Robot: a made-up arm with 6 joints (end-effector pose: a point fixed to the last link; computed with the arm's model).
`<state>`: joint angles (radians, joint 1 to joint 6).
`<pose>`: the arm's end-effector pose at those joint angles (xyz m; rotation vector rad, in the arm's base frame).
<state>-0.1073 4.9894 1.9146 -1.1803 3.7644 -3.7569</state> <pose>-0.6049 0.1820 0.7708 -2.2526 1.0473 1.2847</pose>
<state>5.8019 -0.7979 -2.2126 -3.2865 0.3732 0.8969</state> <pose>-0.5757 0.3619 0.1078 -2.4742 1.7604 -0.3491</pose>
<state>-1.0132 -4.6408 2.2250 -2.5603 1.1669 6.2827</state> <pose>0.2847 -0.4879 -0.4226 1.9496 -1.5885 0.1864</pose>
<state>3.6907 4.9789 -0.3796 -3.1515 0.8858 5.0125</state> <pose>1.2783 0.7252 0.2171 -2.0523 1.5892 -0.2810</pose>
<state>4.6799 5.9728 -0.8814 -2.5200 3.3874 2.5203</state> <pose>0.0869 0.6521 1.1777 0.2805 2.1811 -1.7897</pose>
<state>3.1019 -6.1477 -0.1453 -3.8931 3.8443 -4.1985</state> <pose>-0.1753 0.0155 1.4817 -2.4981 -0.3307 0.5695</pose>
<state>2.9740 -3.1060 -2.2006 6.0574 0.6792 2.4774</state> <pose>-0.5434 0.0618 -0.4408 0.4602 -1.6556 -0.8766</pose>
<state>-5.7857 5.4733 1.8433 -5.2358 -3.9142 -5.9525</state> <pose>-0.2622 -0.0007 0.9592 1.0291 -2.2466 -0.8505</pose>
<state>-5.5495 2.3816 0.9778 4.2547 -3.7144 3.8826</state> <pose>0.4162 0.3560 -0.9281 0.1935 0.6690 0.2907</pose>
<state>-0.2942 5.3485 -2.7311 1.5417 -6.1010 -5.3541</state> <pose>-0.3433 0.1778 0.0986 2.8823 0.6227 0.8179</pose>
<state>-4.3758 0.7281 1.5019 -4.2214 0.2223 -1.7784</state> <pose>-0.4412 1.0420 0.4154 -1.9043 1.6345 1.3577</pose>
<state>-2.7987 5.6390 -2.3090 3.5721 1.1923 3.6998</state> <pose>0.5075 0.1830 0.2601 2.4905 -0.7640 -1.4408</pose>
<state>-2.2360 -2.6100 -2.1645 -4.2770 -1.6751 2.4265</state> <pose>-0.1046 -0.0247 -0.6353 -1.4611 -1.3814 0.0792</pose>
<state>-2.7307 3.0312 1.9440 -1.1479 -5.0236 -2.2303</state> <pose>0.3908 0.2388 -0.5325 -1.0887 0.3239 0.8590</pose>
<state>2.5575 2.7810 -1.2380 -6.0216 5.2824 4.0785</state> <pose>-0.7826 0.4935 -0.5601 -0.5590 -0.2177 0.4202</pose>
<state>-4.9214 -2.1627 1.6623 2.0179 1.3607 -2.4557</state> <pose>-0.3762 -1.0034 0.1315 0.0347 -1.6050 0.4046</pose>
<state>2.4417 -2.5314 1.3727 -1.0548 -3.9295 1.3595</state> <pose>0.7156 -0.5623 -0.3539 -0.4565 -1.7656 -1.6983</pose>
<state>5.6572 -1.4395 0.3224 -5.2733 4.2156 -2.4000</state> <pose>-1.1164 0.7491 0.4270 2.0428 -0.9518 0.1091</pose>
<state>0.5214 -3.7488 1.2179 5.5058 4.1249 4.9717</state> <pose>0.1966 0.2534 -1.0114 -1.2457 0.7615 0.2080</pose>
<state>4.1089 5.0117 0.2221 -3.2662 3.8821 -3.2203</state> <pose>0.7109 0.9663 0.7125 1.4854 0.6719 -1.8163</pose>
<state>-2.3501 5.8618 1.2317 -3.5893 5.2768 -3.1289</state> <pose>-0.1031 -0.1059 1.3157 2.2163 0.8371 -1.9663</pose>
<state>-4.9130 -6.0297 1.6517 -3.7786 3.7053 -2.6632</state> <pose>0.1163 0.6080 0.8168 0.6652 -2.0921 1.8976</pose>
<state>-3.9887 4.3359 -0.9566 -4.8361 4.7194 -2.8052</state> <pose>0.6816 -0.6526 -0.7104 -1.7670 -0.6873 -1.6297</pose>
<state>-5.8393 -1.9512 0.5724 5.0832 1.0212 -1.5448</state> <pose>-1.2585 -0.6577 -0.0234 0.9561 0.8425 -1.3976</pose>
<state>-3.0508 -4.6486 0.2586 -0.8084 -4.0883 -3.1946</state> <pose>-1.3089 -0.0920 -0.1222 0.0004 2.0645 0.9981</pose>
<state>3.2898 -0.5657 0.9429 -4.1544 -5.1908 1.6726</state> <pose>0.3274 -0.0961 1.4859 0.9626 -0.0068 0.9187</pose>
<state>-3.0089 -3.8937 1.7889 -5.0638 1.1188 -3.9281</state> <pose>-0.0488 -0.1629 -0.7701 0.7658 1.3523 -0.5713</pose>
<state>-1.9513 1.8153 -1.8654 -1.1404 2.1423 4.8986</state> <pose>-0.3742 -0.8018 0.4147 -1.7764 -1.5107 1.0578</pose>
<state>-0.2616 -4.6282 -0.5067 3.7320 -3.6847 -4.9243</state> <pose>1.2220 -0.3158 0.3055 1.6955 -0.7122 -1.7423</pose>
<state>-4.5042 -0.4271 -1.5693 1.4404 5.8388 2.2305</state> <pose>0.2063 -0.9448 0.6815 1.4486 1.3924 -0.0862</pose>
